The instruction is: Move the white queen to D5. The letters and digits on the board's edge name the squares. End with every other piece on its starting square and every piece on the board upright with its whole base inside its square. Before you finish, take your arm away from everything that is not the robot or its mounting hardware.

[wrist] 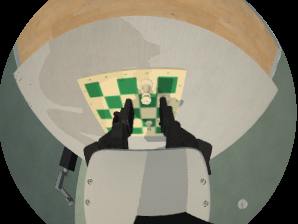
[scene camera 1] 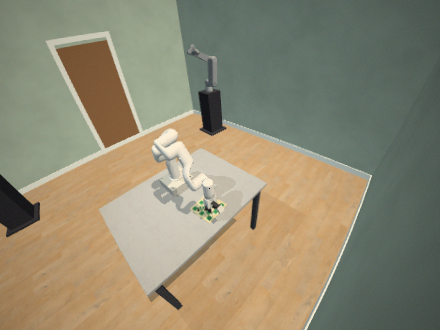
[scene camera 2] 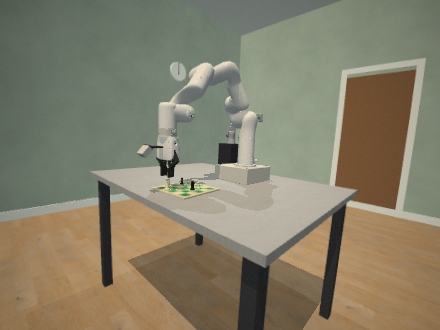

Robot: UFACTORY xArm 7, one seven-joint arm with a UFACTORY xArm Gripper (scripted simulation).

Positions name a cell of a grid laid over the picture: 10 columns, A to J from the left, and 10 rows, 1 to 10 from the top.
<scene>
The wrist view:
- my gripper: E5
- chessboard: D5
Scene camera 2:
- my gripper: D6
</scene>
